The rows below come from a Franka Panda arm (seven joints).
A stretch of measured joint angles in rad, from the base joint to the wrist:
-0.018 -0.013 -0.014 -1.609 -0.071 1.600 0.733
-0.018 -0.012 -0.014 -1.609 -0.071 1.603 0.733
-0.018 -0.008 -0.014 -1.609 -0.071 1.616 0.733
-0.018 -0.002 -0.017 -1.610 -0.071 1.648 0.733
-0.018 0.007 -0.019 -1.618 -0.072 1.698 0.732
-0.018 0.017 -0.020 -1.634 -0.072 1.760 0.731
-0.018 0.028 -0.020 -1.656 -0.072 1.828 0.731
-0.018 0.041 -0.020 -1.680 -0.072 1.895 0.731
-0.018 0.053 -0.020 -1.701 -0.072 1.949 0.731
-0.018 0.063 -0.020 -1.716 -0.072 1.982 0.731
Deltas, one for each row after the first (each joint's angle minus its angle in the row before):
0.000 0.001 0.000 0.000 0.000 0.003 0.000
0.000 0.004 0.000 0.000 0.000 0.013 0.000
0.000 0.006 -0.003 -0.001 0.000 0.032 0.000
0.000 0.009 -0.002 -0.008 -0.001 0.050 -0.001
0.000 0.010 -0.001 -0.016 0.000 0.062 -0.001
0.000 0.011 0.000 -0.022 0.000 0.068 0.000
0.000 0.013 0.000 -0.024 0.000 0.067 0.000
0.000 0.012 0.000 -0.021 0.000 0.054 0.000
0.000 0.010 0.000 -0.015 0.000 0.033 0.000

